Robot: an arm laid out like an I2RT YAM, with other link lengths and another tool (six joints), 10 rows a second.
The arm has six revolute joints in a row. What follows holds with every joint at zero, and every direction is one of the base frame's. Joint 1 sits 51 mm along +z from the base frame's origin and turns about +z. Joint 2 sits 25 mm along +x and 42.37 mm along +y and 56.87 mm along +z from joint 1 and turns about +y. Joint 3 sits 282.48 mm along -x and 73.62 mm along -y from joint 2 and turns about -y. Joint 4 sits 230.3 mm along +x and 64.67 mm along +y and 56.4 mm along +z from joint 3 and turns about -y. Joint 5 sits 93.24 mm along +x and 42.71 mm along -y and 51.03 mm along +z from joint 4 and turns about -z. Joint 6 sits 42.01 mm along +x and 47.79 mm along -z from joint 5 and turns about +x. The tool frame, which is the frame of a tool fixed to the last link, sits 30 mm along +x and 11 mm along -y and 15 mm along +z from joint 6; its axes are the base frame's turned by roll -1.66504, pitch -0.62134 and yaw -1.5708 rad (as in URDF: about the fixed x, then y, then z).
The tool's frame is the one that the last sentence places.
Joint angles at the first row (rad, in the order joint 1, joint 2, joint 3, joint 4, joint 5, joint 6):
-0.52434, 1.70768, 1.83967, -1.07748, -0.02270, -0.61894
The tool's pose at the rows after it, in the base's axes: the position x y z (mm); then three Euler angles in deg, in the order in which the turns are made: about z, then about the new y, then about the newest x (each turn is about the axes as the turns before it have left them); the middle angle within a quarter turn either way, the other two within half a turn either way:
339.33, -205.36, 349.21, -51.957, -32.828, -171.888
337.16, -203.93, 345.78, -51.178, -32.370, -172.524
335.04, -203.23, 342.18, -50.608, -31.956, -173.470
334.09, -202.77, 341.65, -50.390, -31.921, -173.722
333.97, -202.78, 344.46, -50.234, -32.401, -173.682
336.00, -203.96, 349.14, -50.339, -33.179, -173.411
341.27, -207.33, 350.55, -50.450, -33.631, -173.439
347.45, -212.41, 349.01, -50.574, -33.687, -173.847
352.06, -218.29, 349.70, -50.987, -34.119, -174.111
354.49, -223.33, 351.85, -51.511, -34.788, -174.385
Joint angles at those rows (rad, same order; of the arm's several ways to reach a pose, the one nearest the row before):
-0.52433, 1.70083, 1.82139, -1.07712, -0.02003, -0.63038
-0.52433, 1.69318, 1.80267, -1.07710, -0.01965, -0.63992
-0.52434, 1.68746, 1.78588, -1.07786, -0.01164, -0.64680
-0.52433, 1.68402, 1.78052, -1.07785, -0.00973, -0.64984
-0.52471, 1.68249, 1.78738, -1.07822, -0.00972, -0.65403
-0.52470, 1.68899, 1.80877, -1.07900, -0.00934, -0.65518
-0.52471, 1.70995, 1.83583, -1.07785, -0.00552, -0.65518
-0.52662, 1.73855, 1.86366, -1.07822, 0.00172, -0.65518
-0.53198, 1.76299, 1.89385, -1.07825, 0.00935, -0.65519
-0.53768, 1.77862, 1.91822, -1.07745, 0.01927, -0.65480

